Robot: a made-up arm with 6 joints.
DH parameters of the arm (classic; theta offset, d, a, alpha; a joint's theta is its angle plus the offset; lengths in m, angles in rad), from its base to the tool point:
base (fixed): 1.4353 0 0.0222 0
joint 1: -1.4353 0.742 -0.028 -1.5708
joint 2: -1.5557 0 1.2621 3.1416
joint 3: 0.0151 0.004 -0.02 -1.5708
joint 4: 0 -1.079 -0.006 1.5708
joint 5: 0 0.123 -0.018 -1.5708
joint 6: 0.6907 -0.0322 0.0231 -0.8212
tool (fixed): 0.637 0.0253 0 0
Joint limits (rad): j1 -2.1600..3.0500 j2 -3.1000..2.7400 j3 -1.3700..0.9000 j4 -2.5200..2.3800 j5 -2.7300..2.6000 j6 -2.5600..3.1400
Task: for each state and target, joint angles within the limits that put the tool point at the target. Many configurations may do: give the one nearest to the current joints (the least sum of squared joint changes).
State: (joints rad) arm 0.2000 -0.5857 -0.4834 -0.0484 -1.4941 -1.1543
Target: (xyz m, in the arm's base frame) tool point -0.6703 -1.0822 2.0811
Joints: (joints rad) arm 0.9287 -1.3886 0.2347 0.0386 -1.4850 -1.1741
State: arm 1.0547 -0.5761 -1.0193 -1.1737 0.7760 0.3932
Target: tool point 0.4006 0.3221 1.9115
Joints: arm 0.7208 -0.4975 -0.3533 -1.0934 0.8021 0.3835
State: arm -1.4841 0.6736 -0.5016 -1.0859 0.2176 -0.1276
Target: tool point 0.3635 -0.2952 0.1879
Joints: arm -0.6773 1.3351 -0.8492 -1.2539 0.1940 -0.0728
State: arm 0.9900 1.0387 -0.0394 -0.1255 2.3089 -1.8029
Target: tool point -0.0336 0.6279 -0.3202
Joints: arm 1.8548 1.7170 -0.4346 -0.2270 2.3196 -1.7608
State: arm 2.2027 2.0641 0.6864 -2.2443 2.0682 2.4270
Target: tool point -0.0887 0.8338 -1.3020
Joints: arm 1.5901 2.3719 0.9000 -2.3324 1.8576 2.2939
